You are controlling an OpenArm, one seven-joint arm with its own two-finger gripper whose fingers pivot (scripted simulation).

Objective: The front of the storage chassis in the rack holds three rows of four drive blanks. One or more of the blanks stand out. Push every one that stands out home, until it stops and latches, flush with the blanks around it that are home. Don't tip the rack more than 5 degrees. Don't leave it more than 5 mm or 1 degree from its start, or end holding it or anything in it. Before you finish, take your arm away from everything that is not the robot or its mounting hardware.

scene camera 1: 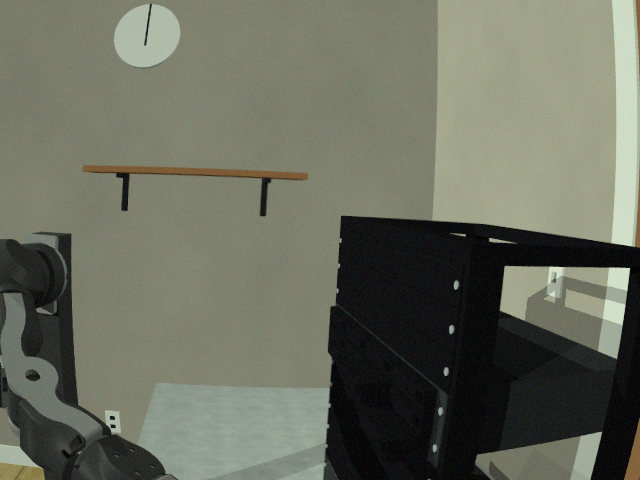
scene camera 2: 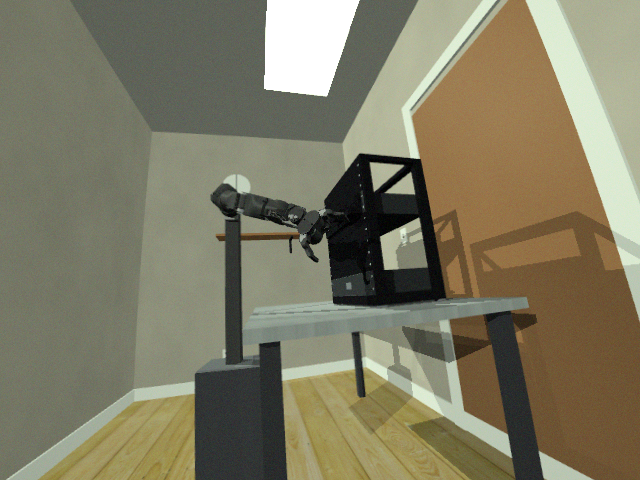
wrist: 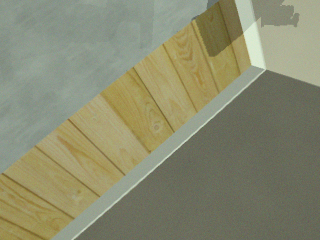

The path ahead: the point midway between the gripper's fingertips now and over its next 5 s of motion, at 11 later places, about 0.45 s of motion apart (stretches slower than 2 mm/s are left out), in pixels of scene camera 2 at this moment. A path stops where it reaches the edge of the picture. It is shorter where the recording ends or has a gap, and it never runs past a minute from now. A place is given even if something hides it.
The gripper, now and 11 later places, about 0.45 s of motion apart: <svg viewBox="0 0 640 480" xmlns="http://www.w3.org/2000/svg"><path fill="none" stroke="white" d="M330 238L328 244L318 247L304 229L292 213L292 210L296 207L301 202L305 199L306 199L311 199L311 200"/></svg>
